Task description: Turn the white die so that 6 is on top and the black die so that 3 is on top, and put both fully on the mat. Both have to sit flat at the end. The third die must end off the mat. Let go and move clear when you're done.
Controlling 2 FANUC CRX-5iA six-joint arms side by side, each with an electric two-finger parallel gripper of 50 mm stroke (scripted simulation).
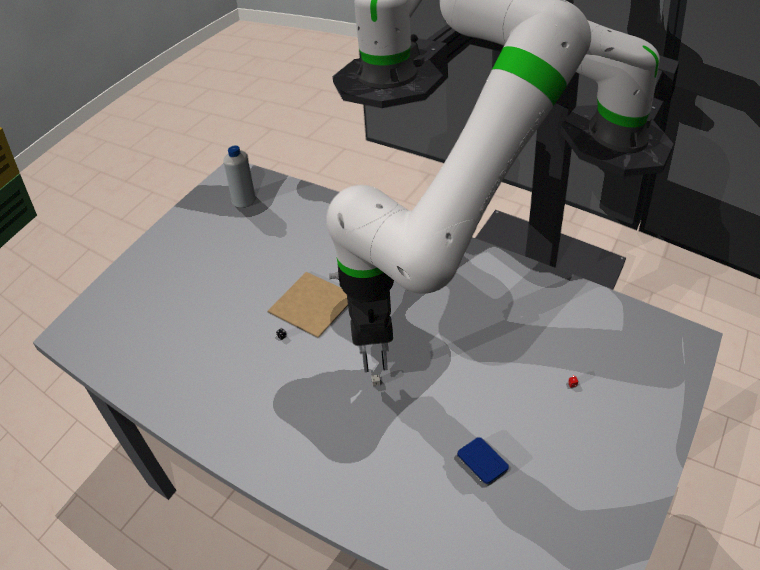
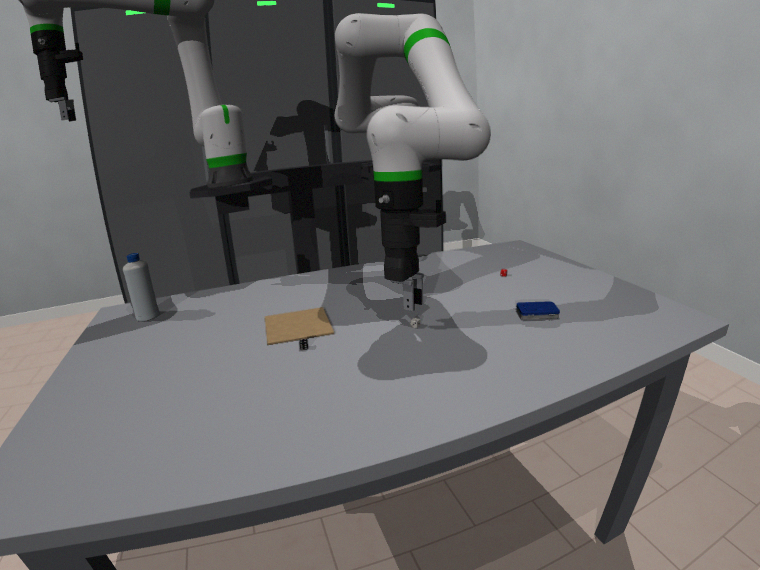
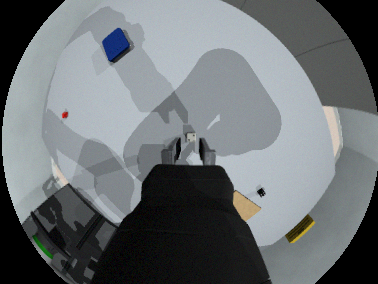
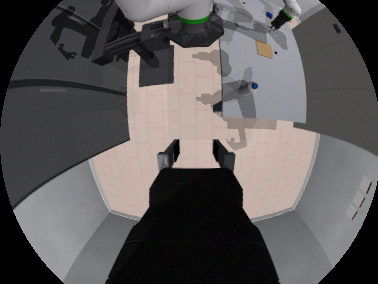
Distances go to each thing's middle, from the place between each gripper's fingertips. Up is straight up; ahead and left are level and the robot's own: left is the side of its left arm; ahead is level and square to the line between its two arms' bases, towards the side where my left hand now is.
The tan mat (image 1: 312, 304) is 12 cm behind my left hand (image 2: 413, 306), 22 cm to the right of it and 6 cm below it. The rest, counted from my left hand: blue-topped box (image 1: 477, 456): 9 cm ahead, 27 cm to the left, 5 cm below; grey bottle (image 2: 136, 271): 36 cm behind, 59 cm to the right, 2 cm above.
I see the grey bottle 320 mm ahead of my right hand (image 2: 69, 120), 190 mm to the left of it and 490 mm below it. Also, from my right hand: tan mat: 560 mm ahead, 560 mm to the left, 570 mm below; blue-topped box: 770 mm ahead, 1050 mm to the left, 560 mm below.
